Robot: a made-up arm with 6 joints.
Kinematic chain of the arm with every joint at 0, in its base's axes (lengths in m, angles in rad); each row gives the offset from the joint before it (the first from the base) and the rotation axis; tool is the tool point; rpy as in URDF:
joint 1: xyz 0.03 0 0.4 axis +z
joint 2: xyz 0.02 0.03 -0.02 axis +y
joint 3: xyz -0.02 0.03 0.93 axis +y
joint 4: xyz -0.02 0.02 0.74 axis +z
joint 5: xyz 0.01 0 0.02 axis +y
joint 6: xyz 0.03 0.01 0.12 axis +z
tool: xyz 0.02 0.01 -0.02 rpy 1.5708 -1.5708 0
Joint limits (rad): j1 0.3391..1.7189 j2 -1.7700..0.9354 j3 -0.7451..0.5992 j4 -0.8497..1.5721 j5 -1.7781..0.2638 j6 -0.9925..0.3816
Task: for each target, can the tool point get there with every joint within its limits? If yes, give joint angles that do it. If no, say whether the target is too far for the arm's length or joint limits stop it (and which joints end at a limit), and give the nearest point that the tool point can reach.
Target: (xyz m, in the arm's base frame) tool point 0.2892 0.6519 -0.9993
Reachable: no: joint limits stop it (at a limit: joint 1, joint 2, joint 3, joint 5, joint 6) | nearest point -1.1852 -0.3175 -0.5271 | short by 1.827 m
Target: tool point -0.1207 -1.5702 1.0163
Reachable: yes | joints 1.4971 -0.9396 -0.4148 0.8958 -1.2870 -0.1499
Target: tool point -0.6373 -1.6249 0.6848
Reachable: yes | joints 1.2354 -1.3563 -0.0827 -0.1390 -0.2881 -0.0213
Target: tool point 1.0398 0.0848 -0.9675
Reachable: no: joint limits stop it (at a limit: joint 1, joint 2, joint 3, joint 5, joint 6) | nearest point 0.2015 -1.2563 -0.5154 | short by 1.645 m
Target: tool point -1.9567 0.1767 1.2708
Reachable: no: too far | nearest point -1.5113 -0.3662 1.1546 | short by 0.712 m
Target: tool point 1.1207 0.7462 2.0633
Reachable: no: too far | nearest point 0.9582 0.6351 1.8087 | short by 0.322 m
